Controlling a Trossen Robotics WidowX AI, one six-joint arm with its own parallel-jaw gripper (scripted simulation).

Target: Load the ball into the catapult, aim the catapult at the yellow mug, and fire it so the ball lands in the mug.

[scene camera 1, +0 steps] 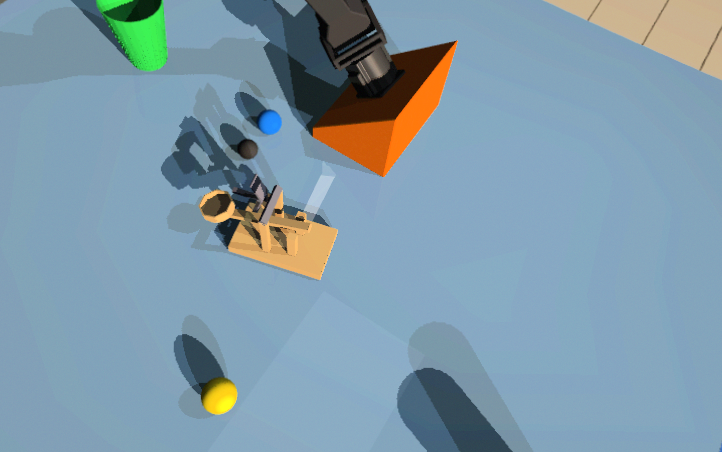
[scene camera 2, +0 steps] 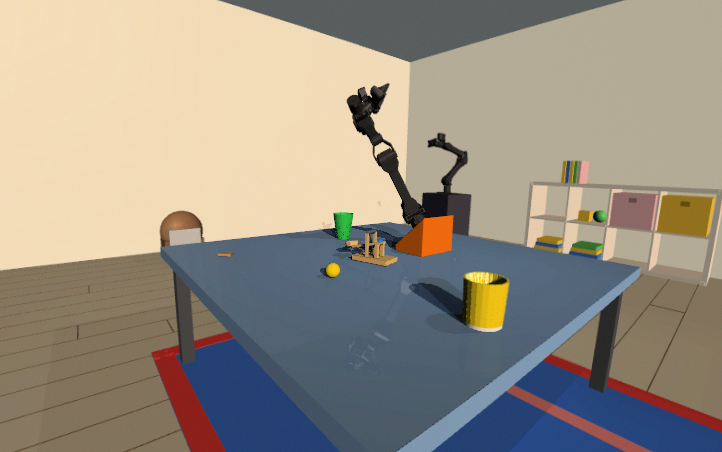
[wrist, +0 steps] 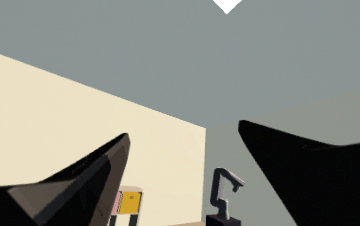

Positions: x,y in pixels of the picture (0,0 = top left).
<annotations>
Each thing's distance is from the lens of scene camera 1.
wooden catapult (scene camera 1: 265,233): 0.80 m
yellow ball (scene camera 1: 218,395): 0.77 m
</annotations>
